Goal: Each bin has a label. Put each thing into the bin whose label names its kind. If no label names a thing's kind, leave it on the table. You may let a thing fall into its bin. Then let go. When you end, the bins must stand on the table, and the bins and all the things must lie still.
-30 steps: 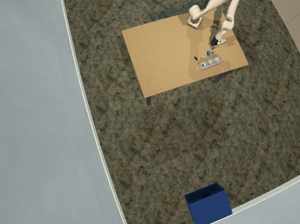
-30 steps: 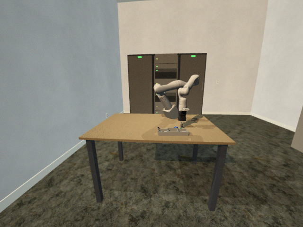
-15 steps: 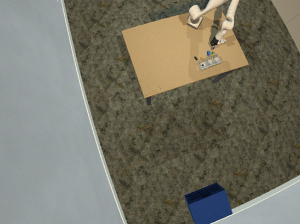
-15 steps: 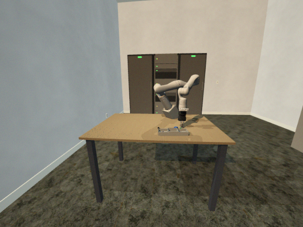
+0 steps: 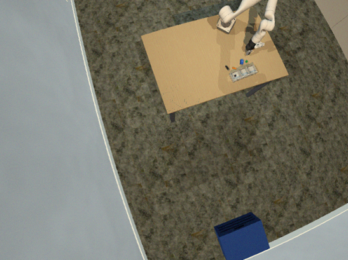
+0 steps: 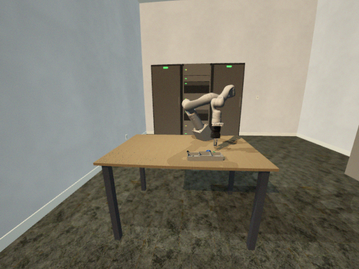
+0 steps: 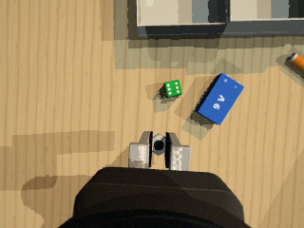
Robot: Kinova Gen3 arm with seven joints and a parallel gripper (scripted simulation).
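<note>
Right now my hand is 21 cm to the left of the black part, 12 cm short of it and 5 cm above it. Also, from my hand: blue 9V battery: 7 cm to the right, 6 cm below, 4 cm ahead; orange battery: 17 cm to the right, 6 cm below, 5 cm ahead; green die: 6 cm below, 5 cm ahead, 2 cm to the right.
</note>
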